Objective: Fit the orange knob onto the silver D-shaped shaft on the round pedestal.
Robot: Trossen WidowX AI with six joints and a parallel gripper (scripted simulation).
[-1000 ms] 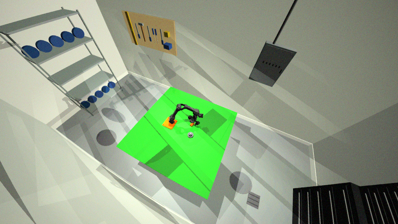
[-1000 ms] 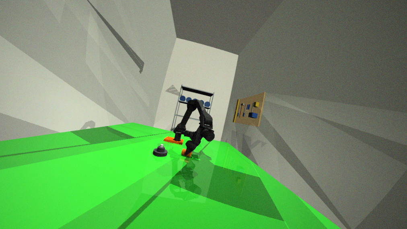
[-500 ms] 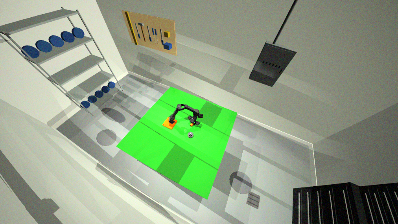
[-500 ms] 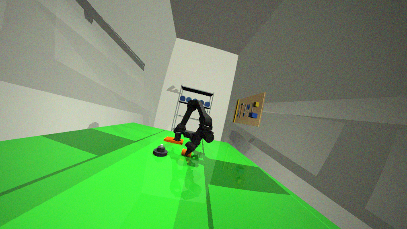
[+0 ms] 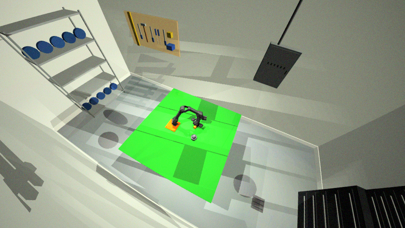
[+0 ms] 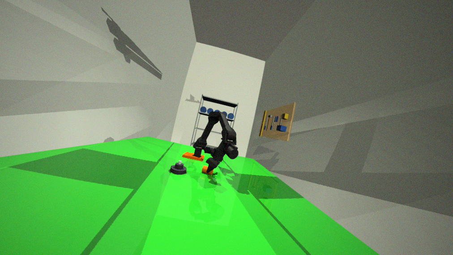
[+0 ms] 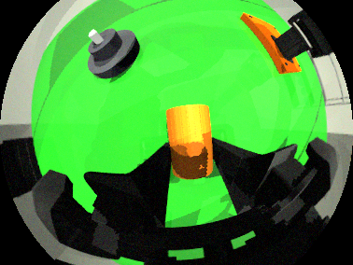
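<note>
Now: the dark round pedestal 15 cm to the right of my gripper tip, 8 cm ahead of it and 2 cm above it. The rest, counted from my gripper tip: orange knob 1 cm to the left, 1 cm above.
</note>
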